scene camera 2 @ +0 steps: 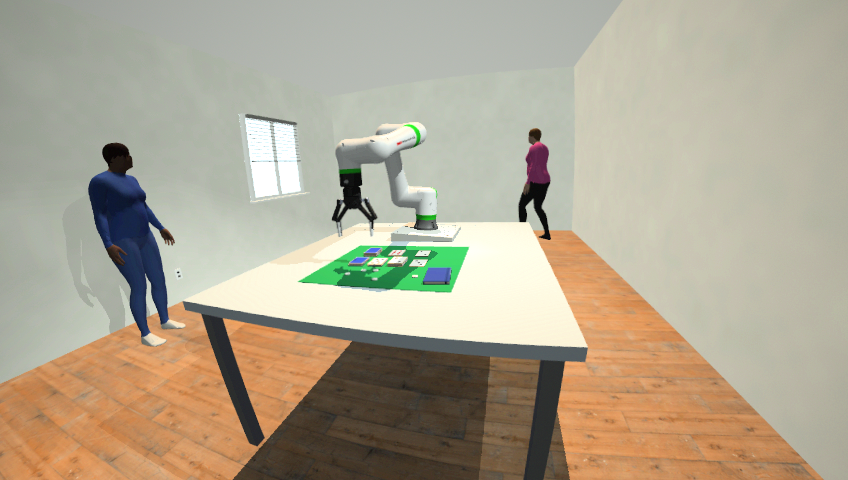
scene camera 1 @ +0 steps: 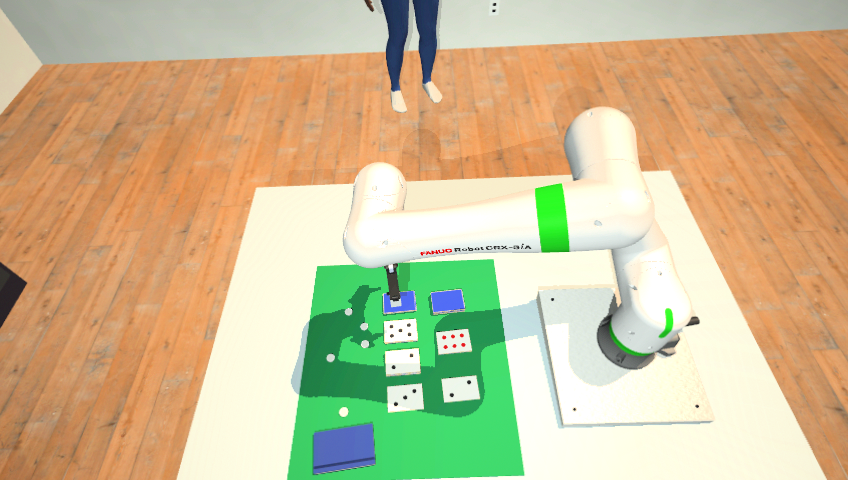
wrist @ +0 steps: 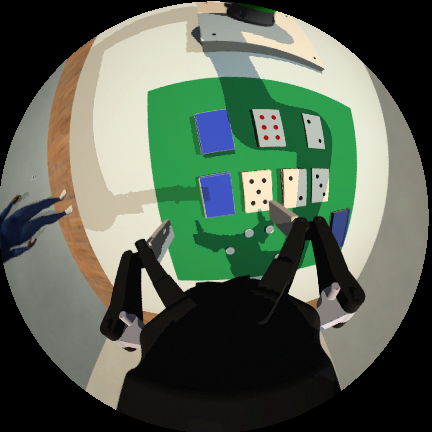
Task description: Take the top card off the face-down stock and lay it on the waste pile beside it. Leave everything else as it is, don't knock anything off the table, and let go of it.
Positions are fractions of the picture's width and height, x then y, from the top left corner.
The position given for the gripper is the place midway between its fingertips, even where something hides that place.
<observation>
In view: the gripper (scene camera 2: 0.42,0.49), a six-red-dot card (scene camera 1: 0.54,0.71) and a green mat (scene camera 1: 0.57,0.90).
The six-red-dot card also shows in the wrist view (wrist: 0.62,0.29). The gripper shows as well in the wrist view (wrist: 0.51,0.51). The green mat also shows in scene camera 2 (scene camera 2: 0.47,0.58) and in the wrist view (wrist: 0.46,0.58).
</observation>
